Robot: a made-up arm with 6 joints. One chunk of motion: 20 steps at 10 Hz.
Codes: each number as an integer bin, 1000 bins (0 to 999) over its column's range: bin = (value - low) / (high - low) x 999, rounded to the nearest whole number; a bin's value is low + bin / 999 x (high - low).
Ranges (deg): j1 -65..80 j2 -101..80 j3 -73..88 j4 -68..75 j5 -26..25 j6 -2..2
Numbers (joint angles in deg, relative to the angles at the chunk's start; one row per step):
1: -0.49 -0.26 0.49 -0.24 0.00 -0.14
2: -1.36 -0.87 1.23 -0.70 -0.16 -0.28
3: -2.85 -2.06 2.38 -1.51 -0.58 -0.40
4: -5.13 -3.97 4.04 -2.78 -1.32 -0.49
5: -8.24 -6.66 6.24 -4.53 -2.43 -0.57
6: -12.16 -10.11 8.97 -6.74 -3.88 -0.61
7: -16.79 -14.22 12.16 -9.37 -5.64 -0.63
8: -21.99 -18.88 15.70 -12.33 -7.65 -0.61
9: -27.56 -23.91 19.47 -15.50 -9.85 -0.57
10: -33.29 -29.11 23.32 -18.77 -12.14 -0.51
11: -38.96 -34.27 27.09 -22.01 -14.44 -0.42
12: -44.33 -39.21 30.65 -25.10 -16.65 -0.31
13: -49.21 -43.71 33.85 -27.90 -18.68 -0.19
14: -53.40 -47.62 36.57 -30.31 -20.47 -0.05
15: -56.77 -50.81 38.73 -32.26 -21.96 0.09
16: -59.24 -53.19 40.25 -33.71 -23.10 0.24
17: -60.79 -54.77 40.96 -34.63 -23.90 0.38
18: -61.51 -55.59 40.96 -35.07 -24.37 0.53
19: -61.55 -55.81 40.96 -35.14 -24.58 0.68
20: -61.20 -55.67 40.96 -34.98 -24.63 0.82
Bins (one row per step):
1: 444 556 456 473 509 465
2: 438 553 461 470 506 430
3: 428 546 468 465 498 400
4: 412 536 478 456 483 377
5: 391 521 492 443 462 357
6: 364 502 509 428 433 347
7: 332 479 528 410 399 342
8: 296 453 550 389 359 347
9: 258 425 574 367 316 357
10: 218 397 598 344 271 372
11: 179 368 621 321 226 395
12: 142 341 643 300 183 422
13: 109 316 663 280 143 452
14: 80 295 680 263 108 487
15: 57 277 693 250 79 522
16: 40 264 703 240 57 559
17: 29 255 707 233 41 594
18: 24 251 707 230 32 632
19: 24 249 707 230 28 669
20: 26 250 707 231 27 704

